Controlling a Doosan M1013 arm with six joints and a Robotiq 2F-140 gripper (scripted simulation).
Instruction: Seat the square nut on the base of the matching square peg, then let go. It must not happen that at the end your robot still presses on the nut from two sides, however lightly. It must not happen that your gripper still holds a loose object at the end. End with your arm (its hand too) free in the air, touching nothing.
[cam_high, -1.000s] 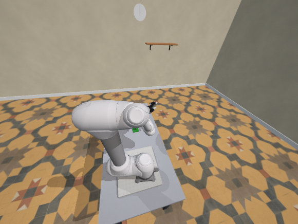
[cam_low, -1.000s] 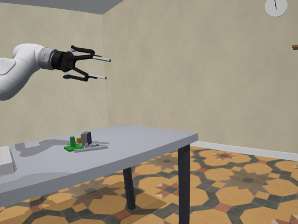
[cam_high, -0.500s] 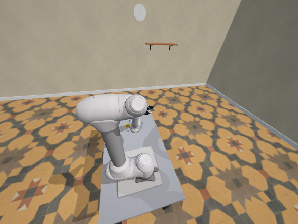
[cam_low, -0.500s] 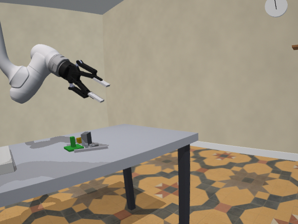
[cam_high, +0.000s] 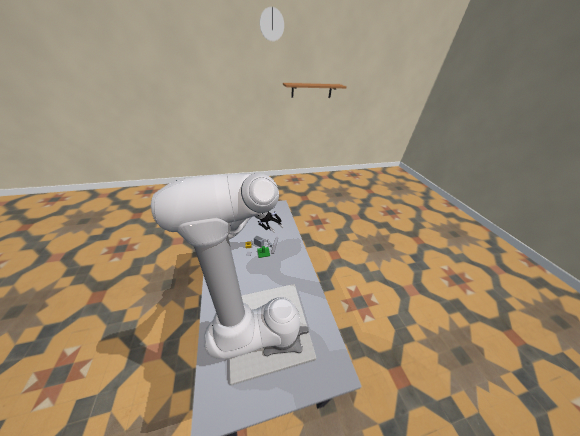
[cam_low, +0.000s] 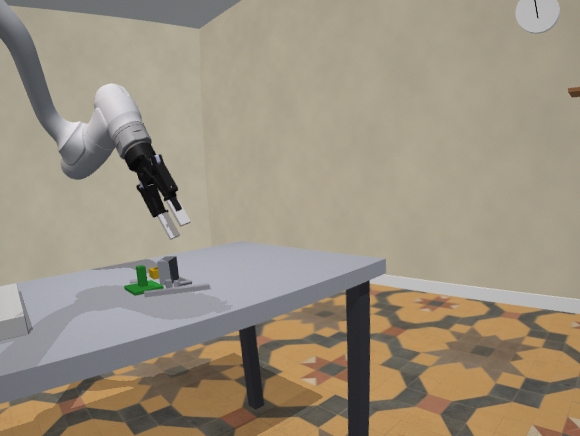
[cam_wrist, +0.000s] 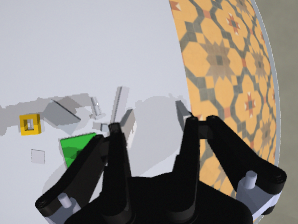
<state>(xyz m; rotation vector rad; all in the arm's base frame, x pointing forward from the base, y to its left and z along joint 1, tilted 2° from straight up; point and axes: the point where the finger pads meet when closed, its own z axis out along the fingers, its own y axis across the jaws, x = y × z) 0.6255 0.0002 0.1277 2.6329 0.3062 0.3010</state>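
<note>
Now: the grey block 140 mm below my hand and 120 mm to the left of it. The rest, counted from my hand: grey bar 170 mm below, 10 mm to the left, 10 mm behind.
</note>
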